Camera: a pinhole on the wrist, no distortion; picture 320 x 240 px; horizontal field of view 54.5 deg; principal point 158.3 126.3 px. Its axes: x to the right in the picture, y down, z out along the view. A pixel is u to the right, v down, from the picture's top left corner.
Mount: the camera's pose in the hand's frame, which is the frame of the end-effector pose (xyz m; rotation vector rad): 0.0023 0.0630 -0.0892 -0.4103 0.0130 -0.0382
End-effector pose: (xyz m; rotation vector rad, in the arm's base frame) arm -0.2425 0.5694 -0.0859 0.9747 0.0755 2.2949
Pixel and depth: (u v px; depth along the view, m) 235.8 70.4 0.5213
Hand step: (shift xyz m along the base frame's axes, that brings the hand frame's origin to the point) 0.1139 -0.1416 0.4471
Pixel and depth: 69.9 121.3 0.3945
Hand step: 0.1198 -0.2842 0.1979
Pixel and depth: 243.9 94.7 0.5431
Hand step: 0.0827 -0.1645 0.4761
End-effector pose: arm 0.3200 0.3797 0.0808 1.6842 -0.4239 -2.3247
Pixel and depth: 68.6 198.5 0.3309
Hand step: -0.1431 -0.2031 0.2271
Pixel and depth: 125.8 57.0 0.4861
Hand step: -0.3639 -0.0958 0.2136
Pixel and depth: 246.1 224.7 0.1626
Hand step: -0.0496 -0.1763 0.0283
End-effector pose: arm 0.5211 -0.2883 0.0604 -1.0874 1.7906 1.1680
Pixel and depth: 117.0 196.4 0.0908
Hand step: -0.1076 0.0161 0.0494
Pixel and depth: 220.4 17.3 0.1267
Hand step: -0.0713 0.0510 -0.0166
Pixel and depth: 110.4 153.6 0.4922
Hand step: -0.2112 0.4096 0.0410
